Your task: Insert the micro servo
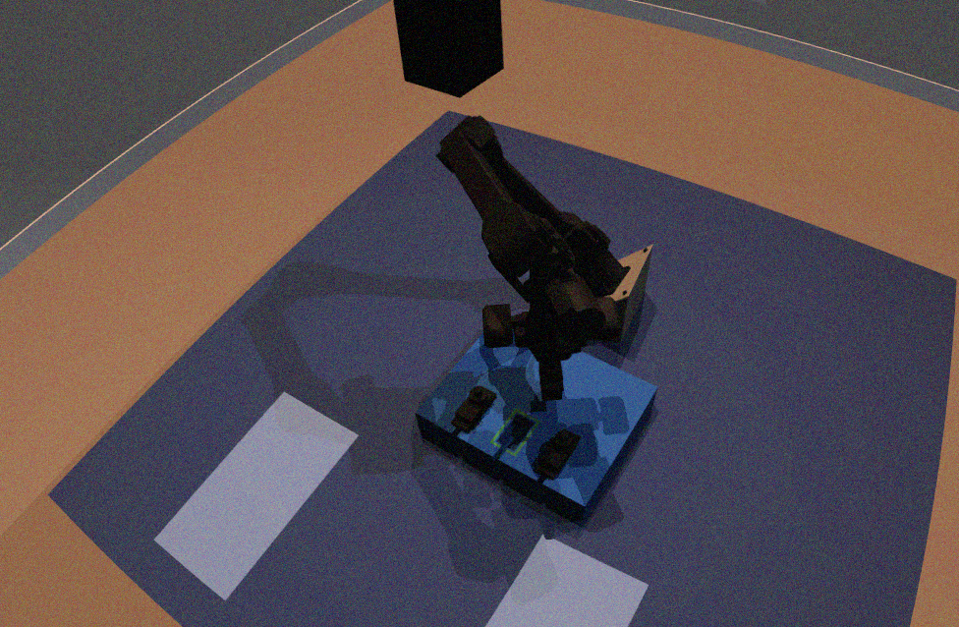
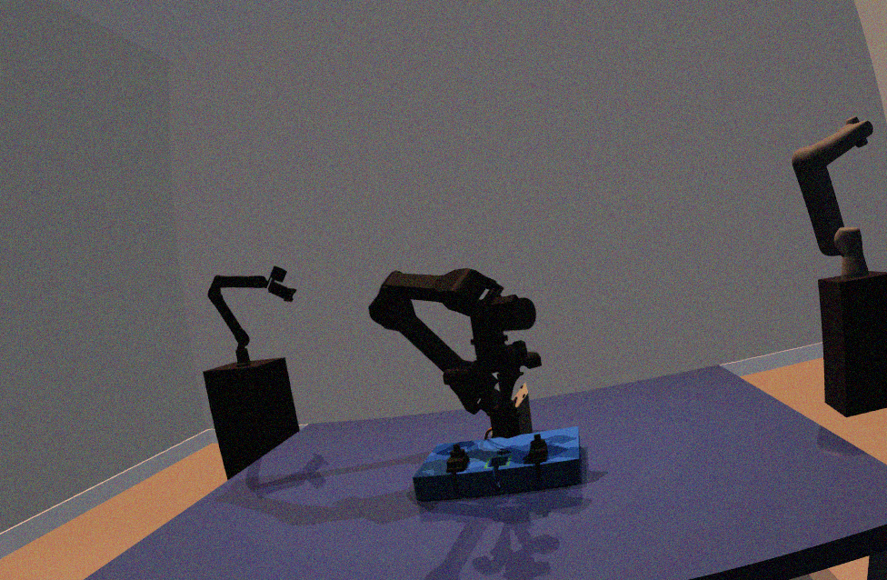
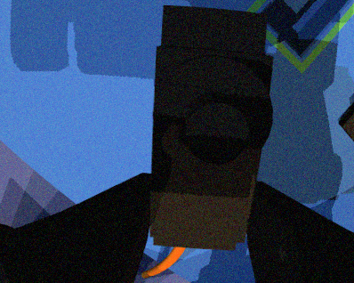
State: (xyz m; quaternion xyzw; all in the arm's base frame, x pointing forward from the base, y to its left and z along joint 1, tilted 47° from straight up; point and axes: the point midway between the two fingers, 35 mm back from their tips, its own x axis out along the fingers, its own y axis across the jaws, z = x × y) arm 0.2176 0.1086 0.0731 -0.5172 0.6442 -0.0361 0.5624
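My gripper tip is 100 mm above the blue deck and 10 mm past it.
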